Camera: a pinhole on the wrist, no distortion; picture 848 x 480 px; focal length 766.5 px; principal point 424.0 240.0 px. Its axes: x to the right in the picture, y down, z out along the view. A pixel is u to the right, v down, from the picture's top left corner.
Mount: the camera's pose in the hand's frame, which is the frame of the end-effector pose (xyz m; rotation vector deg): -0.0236 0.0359 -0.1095 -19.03 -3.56 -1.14
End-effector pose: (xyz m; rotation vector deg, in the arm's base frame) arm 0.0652 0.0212 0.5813 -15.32 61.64 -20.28
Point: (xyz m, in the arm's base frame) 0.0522 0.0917 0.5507
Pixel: 581.0 306.6
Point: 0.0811 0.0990 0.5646
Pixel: 541.8 258.1
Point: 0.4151 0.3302 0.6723
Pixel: 426.9 374.9
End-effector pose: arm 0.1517 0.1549 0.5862 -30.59 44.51 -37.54
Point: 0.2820 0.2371 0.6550
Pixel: 486.2 34.9
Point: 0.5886 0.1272 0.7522
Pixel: outside the picture
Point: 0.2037 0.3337 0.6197
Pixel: 160.2 265.6
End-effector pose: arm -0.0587 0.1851 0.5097 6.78 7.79 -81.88
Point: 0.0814 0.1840 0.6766
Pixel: 510.2 259.1
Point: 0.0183 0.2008 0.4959
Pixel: 623.6 314.1
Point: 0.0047 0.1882 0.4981
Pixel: 707.2 198.5
